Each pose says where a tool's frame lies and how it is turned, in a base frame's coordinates. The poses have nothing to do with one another.
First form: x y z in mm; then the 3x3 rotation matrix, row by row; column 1 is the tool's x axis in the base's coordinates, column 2 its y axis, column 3 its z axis. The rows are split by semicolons.
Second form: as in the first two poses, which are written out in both.
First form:
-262, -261, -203; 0.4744, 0.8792, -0.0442; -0.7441, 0.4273, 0.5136; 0.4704, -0.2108, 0.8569
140, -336, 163; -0.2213, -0.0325, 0.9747; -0.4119, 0.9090, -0.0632; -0.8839, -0.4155, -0.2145
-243, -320, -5; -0.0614, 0.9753, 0.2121; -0.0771, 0.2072, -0.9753; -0.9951, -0.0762, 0.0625
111, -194, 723; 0.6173, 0.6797, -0.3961; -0.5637, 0.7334, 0.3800; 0.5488, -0.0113, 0.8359
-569, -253, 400; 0.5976, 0.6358, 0.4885; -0.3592, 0.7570, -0.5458; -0.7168, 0.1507, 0.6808
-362, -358, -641; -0.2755, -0.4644, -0.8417; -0.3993, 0.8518, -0.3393; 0.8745, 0.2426, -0.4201
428, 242, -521; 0.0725, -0.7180, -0.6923; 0.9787, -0.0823, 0.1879; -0.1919, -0.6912, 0.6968
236, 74, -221; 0.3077, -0.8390, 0.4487; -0.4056, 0.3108, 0.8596; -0.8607, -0.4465, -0.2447
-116, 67, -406; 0.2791, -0.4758, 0.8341; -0.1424, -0.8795, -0.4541; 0.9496, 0.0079, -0.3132
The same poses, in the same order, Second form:
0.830, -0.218, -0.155, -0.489, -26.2, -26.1, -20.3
0.607, -0.145, 0.766, -0.156, 14.0, -33.6, 16.3
0.550, 0.409, 0.549, -0.479, -24.3, -32.0, -0.5
0.893, -0.110, -0.265, -0.348, 11.1, -19.4, 72.3
0.871, 0.200, 0.346, -0.286, -56.9, -25.3, 40.0
0.538, 0.271, -0.798, 0.030, -36.2, -35.8, -64.1
0.649, -0.338, -0.193, 0.653, 42.8, 24.2, -52.1
0.586, -0.557, 0.559, 0.185, 23.6, 7.4, -22.1
0.147, 0.786, -0.197, 0.567, -11.6, 6.7, -40.6

